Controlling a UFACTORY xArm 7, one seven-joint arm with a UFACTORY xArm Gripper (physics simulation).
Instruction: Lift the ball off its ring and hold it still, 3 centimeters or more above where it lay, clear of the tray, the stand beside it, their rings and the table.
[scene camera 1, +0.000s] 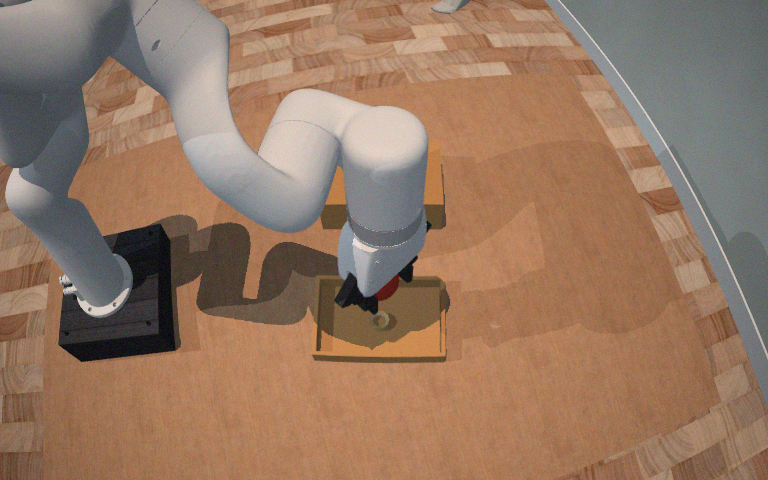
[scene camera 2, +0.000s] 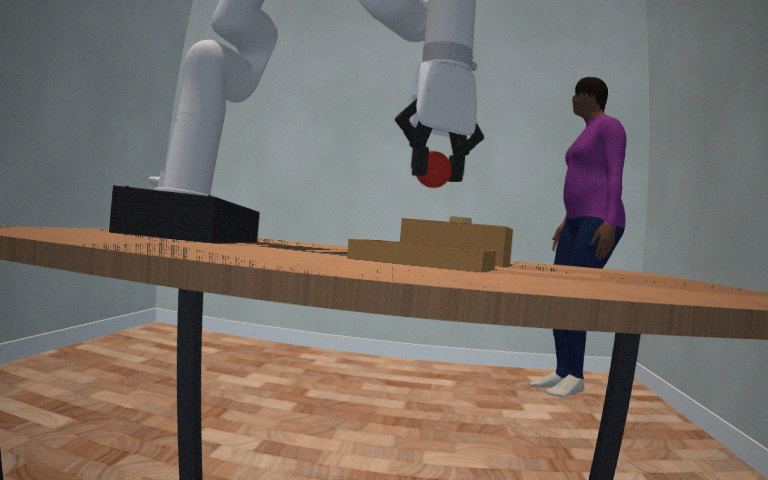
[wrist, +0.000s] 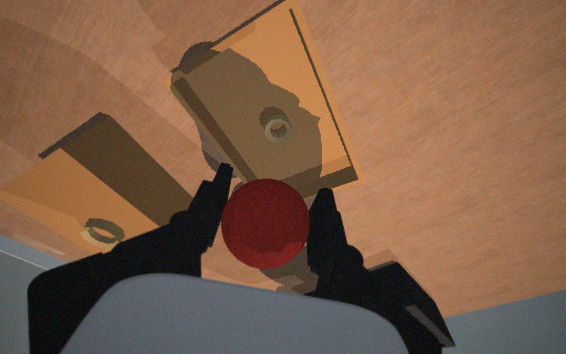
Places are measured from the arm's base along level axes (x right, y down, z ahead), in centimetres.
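Pixels of known places: gripper, fingertip midpoint: (scene camera 1: 384, 290) (scene camera 2: 437, 178) (wrist: 272, 192); arm's base, origin of the base link: (scene camera 1: 104, 286) (scene camera 2: 185, 198).
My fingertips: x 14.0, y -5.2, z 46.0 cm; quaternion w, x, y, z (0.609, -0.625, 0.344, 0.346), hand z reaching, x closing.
Observation:
Ahead of a thing's pixels: the offset from my fingertips to its top centre. "spot": to the spot under its first point.
The red ball @[dx -1.0, dy -4.2, dz -0.6 cm] (scene camera 1: 387, 289) (scene camera 2: 434, 169) (wrist: 265, 224) is held between the two black fingers of my gripper (scene camera 2: 438, 165) (wrist: 272, 192), which is shut on it. In the scene camera 2 view the ball hangs in the air, well above the tray @[dx -1.0, dy +9.7, dz -0.7 cm] (scene camera 1: 379, 358) (scene camera 2: 419, 255) (wrist: 327, 95), with a wide gap under it. The tray's ring @[spot: dx -1.3, dy +12.2, dz -0.5 cm] (scene camera 1: 380, 320) (wrist: 278, 129) lies bare on the tray floor. The ball touches neither the tray nor the ring. In the scene camera 1 view the gripper body hides part of the ball.
The orange stand (scene camera 1: 434, 189) (scene camera 2: 487, 237) (wrist: 65, 185) is beside the tray, lower than the ball. Its ring @[spot: dx -21.0, dy +4.8, dz +5.3 cm] (scene camera 2: 460, 219) (wrist: 102, 234) is on top. The black arm base (scene camera 1: 164, 294) (scene camera 2: 169, 215) is at the left. A person (scene camera 2: 594, 169) stands beyond the table (scene camera 2: 396, 294).

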